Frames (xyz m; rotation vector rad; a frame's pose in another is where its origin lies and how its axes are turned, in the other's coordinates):
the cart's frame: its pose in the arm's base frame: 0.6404 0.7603 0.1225 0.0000 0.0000 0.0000
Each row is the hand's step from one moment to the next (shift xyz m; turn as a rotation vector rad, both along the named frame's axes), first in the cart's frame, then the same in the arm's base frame.
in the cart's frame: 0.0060 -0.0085 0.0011 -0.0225 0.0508 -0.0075
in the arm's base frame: 0.0060 -0.0085 0.0011 -0.0225 0.0508 -0.0075
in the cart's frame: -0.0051 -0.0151 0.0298 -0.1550 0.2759 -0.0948
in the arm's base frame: -0.0051 -0.0151 0.0298 -0.1550 0.2759 -0.0948
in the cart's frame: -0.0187 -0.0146 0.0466 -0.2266 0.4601 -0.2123
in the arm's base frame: -0.0187 -0.0146 0.0466 -0.2266 0.4601 -0.2123
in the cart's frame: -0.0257 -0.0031 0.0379 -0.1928 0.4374 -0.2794
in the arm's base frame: -0.0257 -0.0031 0.0379 -0.1928 0.4374 -0.2794
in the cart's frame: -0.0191 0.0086 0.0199 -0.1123 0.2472 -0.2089
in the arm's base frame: -0.0191 0.0086 0.0199 -0.1123 0.2472 -0.2089
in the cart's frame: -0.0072 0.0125 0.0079 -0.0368 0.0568 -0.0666
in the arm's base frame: -0.0072 0.0125 0.0079 -0.0368 0.0568 -0.0666
